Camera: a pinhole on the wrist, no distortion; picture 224 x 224 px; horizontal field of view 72.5 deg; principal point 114.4 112.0 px. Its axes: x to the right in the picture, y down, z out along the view. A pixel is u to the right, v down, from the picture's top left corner.
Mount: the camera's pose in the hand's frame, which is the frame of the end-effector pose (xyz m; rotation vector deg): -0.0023 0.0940 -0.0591 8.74 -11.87 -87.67
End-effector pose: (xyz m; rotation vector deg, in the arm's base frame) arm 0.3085 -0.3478 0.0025 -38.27 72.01 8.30
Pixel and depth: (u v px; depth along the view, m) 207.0 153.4 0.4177
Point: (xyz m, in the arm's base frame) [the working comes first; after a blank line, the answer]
In the camera's frame: 0.2532 0.1132 0.4177

0.6967 -0.2605 0.0962
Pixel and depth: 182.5 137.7 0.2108
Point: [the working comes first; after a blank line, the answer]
In the camera's frame: 0.0940 0.0355 0.2108

0.4313 -0.2531 0.0350
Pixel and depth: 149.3 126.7 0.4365
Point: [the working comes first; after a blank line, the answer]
In the camera's frame: 0.0997 0.0420 0.4365

0.5994 -0.1213 0.1083
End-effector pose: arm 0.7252 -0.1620 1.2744 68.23 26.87 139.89
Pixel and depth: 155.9 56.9 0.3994
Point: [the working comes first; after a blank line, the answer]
In the camera's frame: 0.1085 -0.1441 0.3994

1.0985 -0.2264 1.2917
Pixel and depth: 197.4 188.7 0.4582
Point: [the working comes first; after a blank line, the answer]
In the camera's frame: 0.2490 0.2301 0.4582

1.0395 0.0693 1.5604
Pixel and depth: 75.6 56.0 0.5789
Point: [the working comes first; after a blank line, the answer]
In the camera's frame: -0.1470 -0.2122 0.5789

1.2339 -0.4867 1.4187
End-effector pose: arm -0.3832 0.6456 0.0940 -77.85 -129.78 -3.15
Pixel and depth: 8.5 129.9 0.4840
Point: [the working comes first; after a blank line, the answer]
In the camera's frame: -0.3356 0.0567 0.4840

-0.1446 0.9300 -0.3912
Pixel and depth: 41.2 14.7 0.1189
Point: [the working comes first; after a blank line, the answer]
In the camera's frame: -0.0570 -0.0757 0.1189

-0.2306 0.6466 -0.0161
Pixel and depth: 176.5 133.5 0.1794
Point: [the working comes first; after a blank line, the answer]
In the camera's frame: 0.0729 0.0253 0.1794

-0.4022 0.6806 -0.0278
